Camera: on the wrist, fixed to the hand. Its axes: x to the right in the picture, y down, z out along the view.
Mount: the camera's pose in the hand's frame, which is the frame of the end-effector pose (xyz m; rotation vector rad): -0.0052 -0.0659 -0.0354 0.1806 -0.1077 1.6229
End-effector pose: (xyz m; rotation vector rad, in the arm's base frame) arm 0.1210 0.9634 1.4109 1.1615 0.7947 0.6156
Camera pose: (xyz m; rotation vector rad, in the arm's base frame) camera 0.0908 0.9597 1.3424 1.8657 -0.3964 1.7745
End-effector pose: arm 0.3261 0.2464 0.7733 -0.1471 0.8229 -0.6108
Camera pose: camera 0.2680 0.1991 0.7757 0.6209 0.5399 0.8512
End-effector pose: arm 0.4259 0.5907 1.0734 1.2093 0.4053 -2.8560
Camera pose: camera 0.4470 0.6625 1.0687 0.7177 -0.6047 -1.4779
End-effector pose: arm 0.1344 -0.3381 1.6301 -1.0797 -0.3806 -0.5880
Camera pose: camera 0.0899 -0.3913 1.6586 -0.9111 0.3949 0.9306
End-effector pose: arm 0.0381 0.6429 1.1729 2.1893 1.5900 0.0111
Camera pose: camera -0.0323 0.6665 1.1834 2.8613 -0.5581 0.2208
